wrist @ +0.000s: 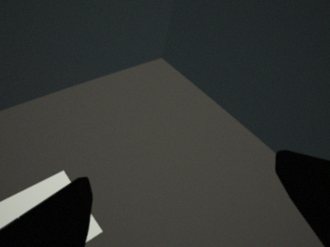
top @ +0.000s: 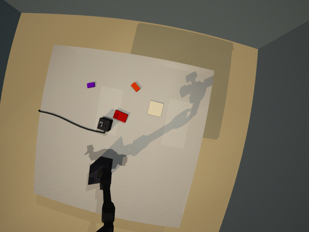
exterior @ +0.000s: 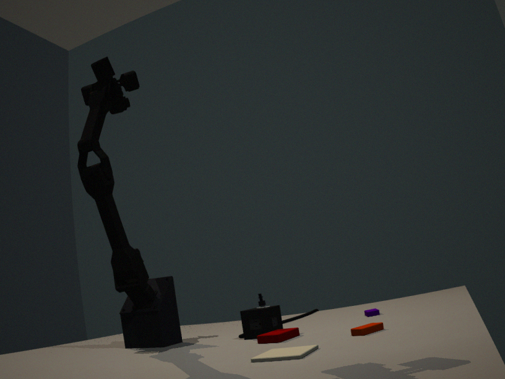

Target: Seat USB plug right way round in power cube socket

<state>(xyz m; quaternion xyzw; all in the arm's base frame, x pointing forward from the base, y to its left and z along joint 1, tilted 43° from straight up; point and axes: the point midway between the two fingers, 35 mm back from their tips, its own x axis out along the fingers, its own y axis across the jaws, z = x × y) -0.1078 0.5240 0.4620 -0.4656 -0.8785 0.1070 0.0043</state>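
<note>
Right now my gripper tip is 75 cm above the USB plug, 45 cm short of it and 2 cm to the left of it. From my gripper tip the other things lie so: metal-framed socket: 78 cm below, 45 cm ahead, 2 cm to the right; then red block: 83 cm below, 52 cm ahead, 13 cm to the right; then purple block: 84 cm below, 70 cm ahead, 14 cm to the left.
</note>
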